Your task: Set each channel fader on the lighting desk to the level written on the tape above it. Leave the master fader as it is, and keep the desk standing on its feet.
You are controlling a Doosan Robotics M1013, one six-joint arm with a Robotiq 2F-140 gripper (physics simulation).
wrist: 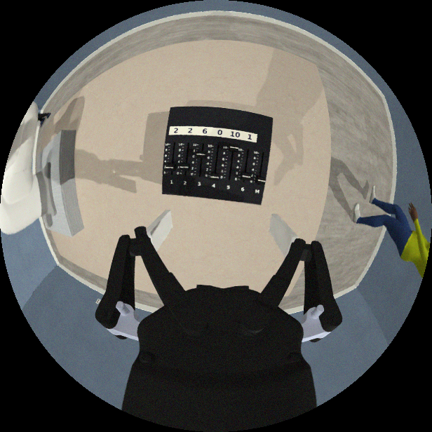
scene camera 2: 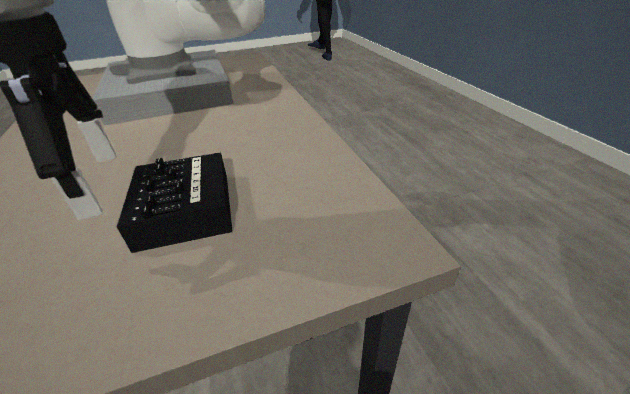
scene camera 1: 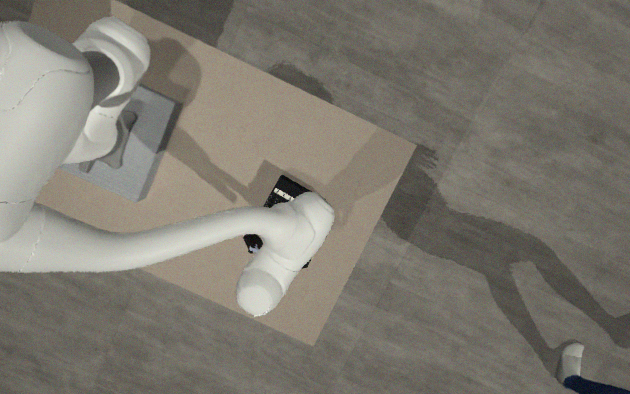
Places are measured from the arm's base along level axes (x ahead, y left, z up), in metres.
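Pixels of known places: gripper, fingertip midpoint: [scene camera 2: 100, 183]; arm's base, origin of the base link: [scene camera 2: 161, 69].
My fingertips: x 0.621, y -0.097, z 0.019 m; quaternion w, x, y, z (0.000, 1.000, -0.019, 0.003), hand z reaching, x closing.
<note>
Ahead of a thing's pixels: the offset from my fingertips to its top centre. Level surfaces: height alone.
The black lighting desk {0.094 m left, 0.007 m back, 0.021 m down} [scene camera 1: 295, 185] [scene camera 2: 207, 217] [wrist: 220, 118] sits flat and upright on the table; the arm hides much of it in scene camera 1. Its tape {0.124 m left, 0.001 m back, 0.033 m down} [scene camera 2: 195, 179] [wrist: 212, 134] reads 2, 2, 6, 0, 10, 1. In the wrist view, the fader 1 knob [wrist: 169, 167] and fader 2 knob [wrist: 184, 167] stand near 2, the fader 3 knob [wrist: 200, 154] near 6, the fader 4 knob [wrist: 214, 177] at the bottom, the fader 5 knob [wrist: 234, 147] at the top, and the fader 6 knob [wrist: 246, 176] near 1. The master knob [wrist: 261, 180] is low. My gripper [scene camera 2: 93, 174] [wrist: 221, 220] is open and empty, above and beside the desk's numbered edge.
The table {0.089 m down} [scene camera 1: 240, 130] [scene camera 2: 310, 245] [wrist: 120, 105] carries the arm's grey base block [scene camera 1: 150, 165] [scene camera 2: 165, 100] [wrist: 67, 185]. The white arm [scene camera 1: 165, 240] reaches over the table. A person [scene camera 2: 325, 25] [wrist: 400, 220] is on the floor beyond the table.
</note>
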